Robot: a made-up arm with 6 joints. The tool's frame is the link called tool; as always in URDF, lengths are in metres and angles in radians. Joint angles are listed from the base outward.
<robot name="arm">
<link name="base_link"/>
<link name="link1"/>
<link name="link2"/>
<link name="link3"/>
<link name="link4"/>
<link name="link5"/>
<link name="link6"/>
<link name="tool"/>
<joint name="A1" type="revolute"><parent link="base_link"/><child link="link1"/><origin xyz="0 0 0.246"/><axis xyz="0 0 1"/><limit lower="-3.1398" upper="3.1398"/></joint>
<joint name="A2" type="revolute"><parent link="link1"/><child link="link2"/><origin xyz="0 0 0" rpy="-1.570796 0 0"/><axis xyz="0 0 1"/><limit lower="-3.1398" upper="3.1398"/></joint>
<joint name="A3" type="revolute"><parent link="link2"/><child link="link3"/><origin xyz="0 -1.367 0" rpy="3.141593 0 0"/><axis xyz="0 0 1"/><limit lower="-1.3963" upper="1.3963"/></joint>
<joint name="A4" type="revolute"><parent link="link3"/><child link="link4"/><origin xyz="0 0 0" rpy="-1.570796 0 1.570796"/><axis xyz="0 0 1"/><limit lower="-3.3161" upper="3.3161"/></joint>
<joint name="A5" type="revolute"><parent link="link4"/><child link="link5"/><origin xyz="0 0 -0.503" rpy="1.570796 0 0"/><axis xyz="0 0 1"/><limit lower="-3.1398" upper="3.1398"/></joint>
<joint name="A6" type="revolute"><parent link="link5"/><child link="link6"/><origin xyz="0 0 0.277" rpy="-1.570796 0 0"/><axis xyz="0 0 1"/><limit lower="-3.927" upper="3.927"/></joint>
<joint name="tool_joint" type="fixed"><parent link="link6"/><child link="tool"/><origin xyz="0 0 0" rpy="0 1.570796 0"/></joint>
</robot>
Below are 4 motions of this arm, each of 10 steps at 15 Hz.
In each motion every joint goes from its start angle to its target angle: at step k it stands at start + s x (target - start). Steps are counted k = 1, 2, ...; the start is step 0. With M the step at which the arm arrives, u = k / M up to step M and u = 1 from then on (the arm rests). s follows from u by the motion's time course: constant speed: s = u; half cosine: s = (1 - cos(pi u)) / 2; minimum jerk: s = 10 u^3 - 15 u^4 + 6 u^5.
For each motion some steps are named. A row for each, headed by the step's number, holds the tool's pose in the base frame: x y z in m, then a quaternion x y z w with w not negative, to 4 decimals.
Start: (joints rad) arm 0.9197 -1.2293 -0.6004 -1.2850 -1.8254 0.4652
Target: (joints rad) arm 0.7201 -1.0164 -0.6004 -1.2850 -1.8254 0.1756
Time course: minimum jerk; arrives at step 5
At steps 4, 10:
4: -0.3966 -0.4610 0.9184 0.0195 0.5006 0.7763 0.3826
10: -0.3956 -0.4509 0.9258 0.0276 0.5119 0.7677 0.3846

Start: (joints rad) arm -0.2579 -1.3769 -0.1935 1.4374 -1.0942 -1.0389
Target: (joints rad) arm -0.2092 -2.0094 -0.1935 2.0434 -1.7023 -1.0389
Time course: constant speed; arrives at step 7
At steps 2, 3, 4, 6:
2: -1.4864 0.3814 0.8131 0.1388 -0.3951 -0.6689 0.6142
3: -1.5252 0.4043 0.6721 0.1717 -0.4192 -0.6967 0.5563
4: -1.5498 0.4231 0.5279 0.2098 -0.4403 -0.7191 0.4951
6: -1.5560 0.4485 0.2369 0.2993 -0.4715 -0.7450 0.3647

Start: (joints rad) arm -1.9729 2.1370 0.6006 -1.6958 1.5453 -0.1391
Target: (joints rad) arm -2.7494 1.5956 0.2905 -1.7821 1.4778 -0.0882
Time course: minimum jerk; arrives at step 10
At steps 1, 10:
1: -0.3261 -0.8403 -0.9946 0.0083 0.0882 0.9605 0.2638
10: -1.1212 -0.5266 -0.3444 0.0538 0.1802 0.7561 0.6268

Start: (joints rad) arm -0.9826 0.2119 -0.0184 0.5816 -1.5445 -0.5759
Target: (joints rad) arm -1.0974 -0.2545 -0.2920 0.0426 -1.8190 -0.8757
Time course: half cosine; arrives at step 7
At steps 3, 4, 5, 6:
3: 0.0658 -0.6079 1.6340 0.4044 0.5564 -0.6350 0.3517
4: -0.0312 -0.4870 1.6216 0.4735 0.5292 -0.6234 0.3274
5: -0.1093 -0.3746 1.5966 0.5310 0.5061 -0.6075 0.3046
6: -0.1577 -0.2958 1.5721 0.5681 0.4913 -0.5937 0.2887

